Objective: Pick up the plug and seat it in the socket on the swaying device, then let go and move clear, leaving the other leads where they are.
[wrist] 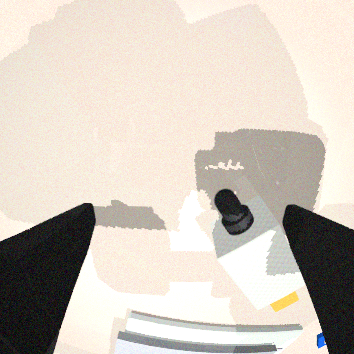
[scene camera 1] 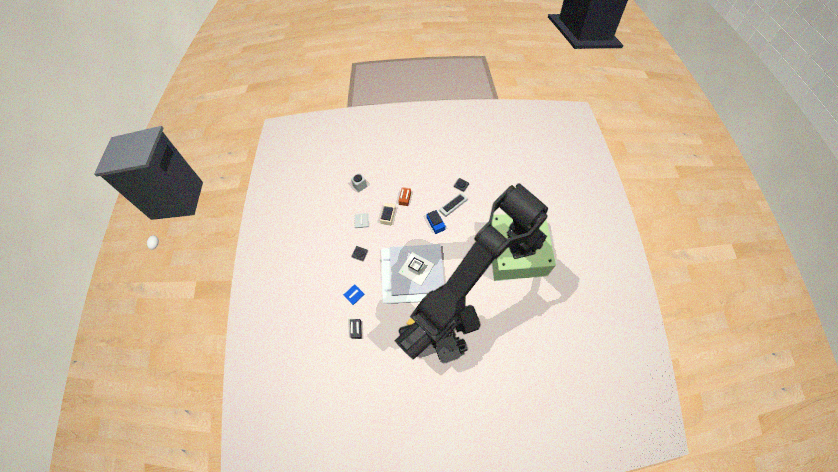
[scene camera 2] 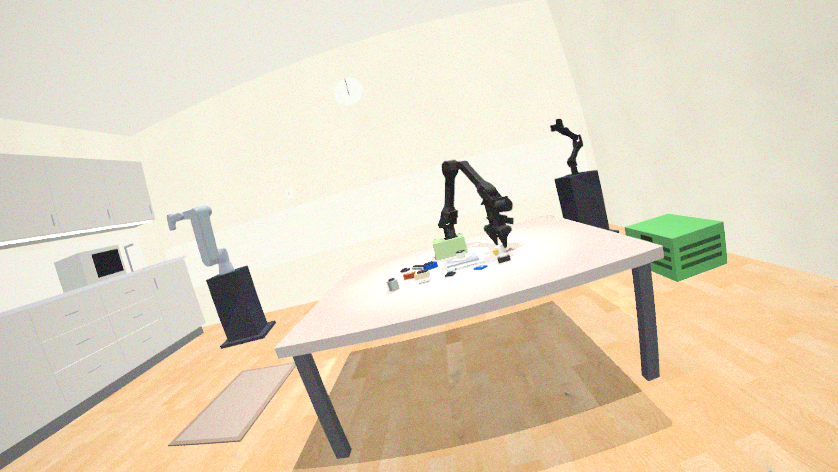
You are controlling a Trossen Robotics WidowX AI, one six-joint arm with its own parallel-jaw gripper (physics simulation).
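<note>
The plug [scene camera 2: 503, 250] [wrist: 257, 265] has a white body, a yellow tip and a black cable end, and lies on the table beside the device. In scene camera 1 the arm covers most of it, but its yellow tip [scene camera 1: 410, 321] shows. My gripper [scene camera 2: 500, 242] [wrist: 192, 214] is open, low over the plug. In the wrist view the plug is on the right side of the gap, partly behind the right finger. The device [scene camera 1: 431, 253] [wrist: 190, 327] has a blue-grey top on a white base. Its square, dark-rimmed socket [scene camera 1: 415, 264] [scene camera 2: 460, 254] stands upright on a white plate.
A blue tile [scene camera 1: 353, 294] and a dark block [scene camera 1: 355, 328] lie left of the device. An orange block [scene camera 1: 404, 196], a beige block [scene camera 1: 387, 214], a blue block [scene camera 1: 435, 221] and a grey cylinder [scene camera 1: 358, 181] are beyond it. The arm stands on a green base [scene camera 1: 521, 269].
</note>
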